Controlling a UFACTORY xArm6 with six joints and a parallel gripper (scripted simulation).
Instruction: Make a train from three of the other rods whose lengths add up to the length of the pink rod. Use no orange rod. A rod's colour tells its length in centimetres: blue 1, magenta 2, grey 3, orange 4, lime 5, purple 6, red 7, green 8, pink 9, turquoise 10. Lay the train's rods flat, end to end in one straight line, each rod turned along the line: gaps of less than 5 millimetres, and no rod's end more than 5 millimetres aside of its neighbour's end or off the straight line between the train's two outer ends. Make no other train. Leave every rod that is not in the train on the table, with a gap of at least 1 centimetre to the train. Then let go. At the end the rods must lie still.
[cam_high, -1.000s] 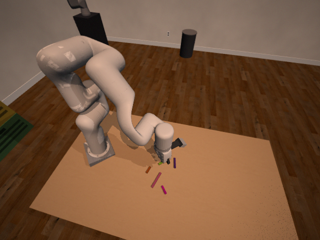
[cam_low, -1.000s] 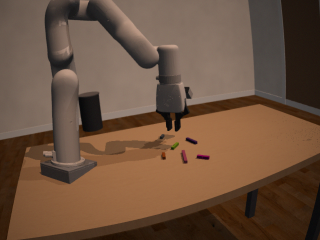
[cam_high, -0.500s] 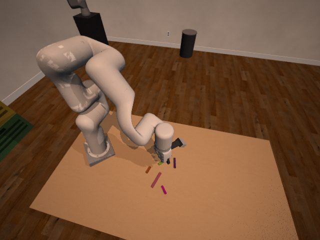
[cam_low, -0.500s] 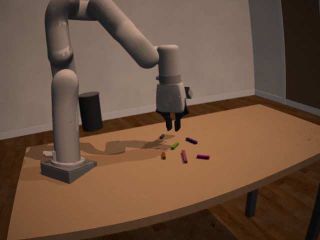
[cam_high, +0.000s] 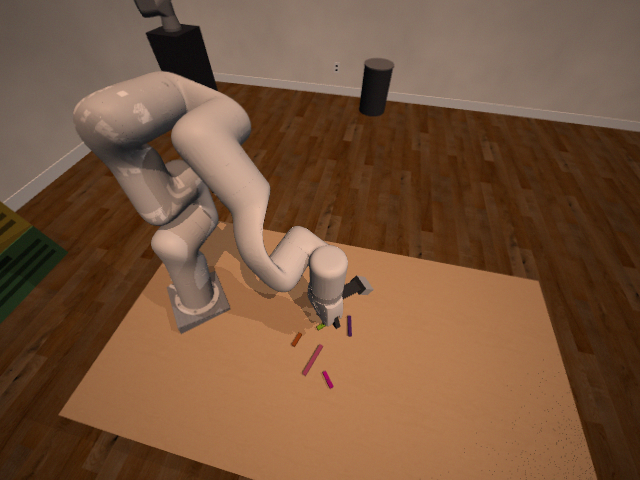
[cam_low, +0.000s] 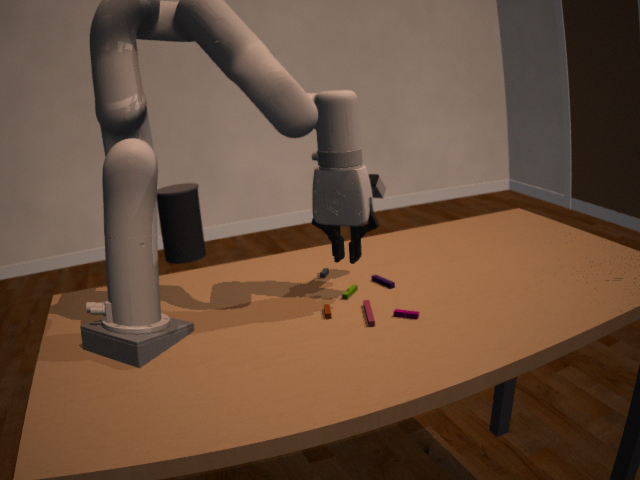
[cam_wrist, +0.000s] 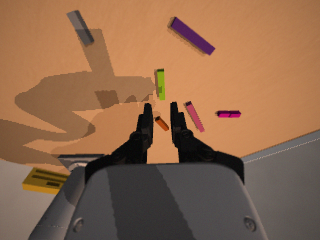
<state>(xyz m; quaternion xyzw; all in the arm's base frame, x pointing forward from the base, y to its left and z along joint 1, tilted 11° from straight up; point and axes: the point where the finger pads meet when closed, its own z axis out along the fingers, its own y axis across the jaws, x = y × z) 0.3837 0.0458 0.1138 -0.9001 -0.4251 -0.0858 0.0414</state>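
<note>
My hand is 8 cm above the lime rod. Round my hand: purple rod (8 cm below, 7 cm ahead, 2 cm to the left); then orange rod (8 cm below, 7 cm to the right, 6 cm behind); then pink rod (10 cm to the right, 8 cm below).
</note>
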